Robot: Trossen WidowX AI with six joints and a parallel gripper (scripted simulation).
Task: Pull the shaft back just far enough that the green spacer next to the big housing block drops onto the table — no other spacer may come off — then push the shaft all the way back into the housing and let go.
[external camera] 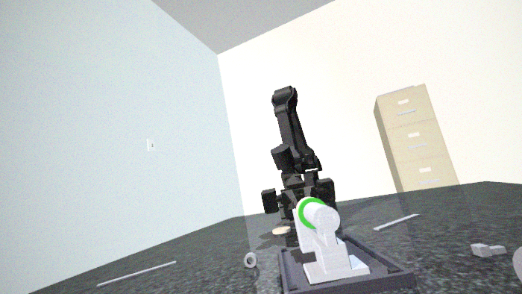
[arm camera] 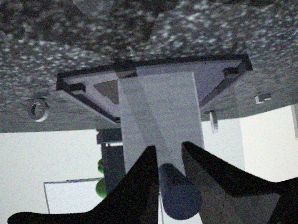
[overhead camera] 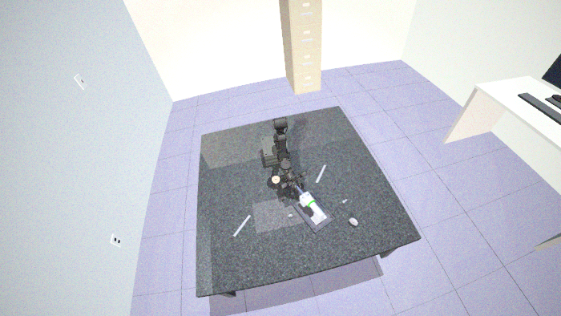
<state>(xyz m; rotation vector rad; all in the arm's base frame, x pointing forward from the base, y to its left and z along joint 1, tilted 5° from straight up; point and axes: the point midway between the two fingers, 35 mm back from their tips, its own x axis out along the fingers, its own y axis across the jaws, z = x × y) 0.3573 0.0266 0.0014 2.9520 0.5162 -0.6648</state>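
The grey shaft lies 5 cm ahead of my gripper tip, 2 cm to the left of it and 2 cm above it. The rest, counted from my gripper tip: bolt (12 cm ahead, 26 cm to the left, 6 cm below); green spacer (11 cm ahead, 4 cm to the left, 2 cm above).
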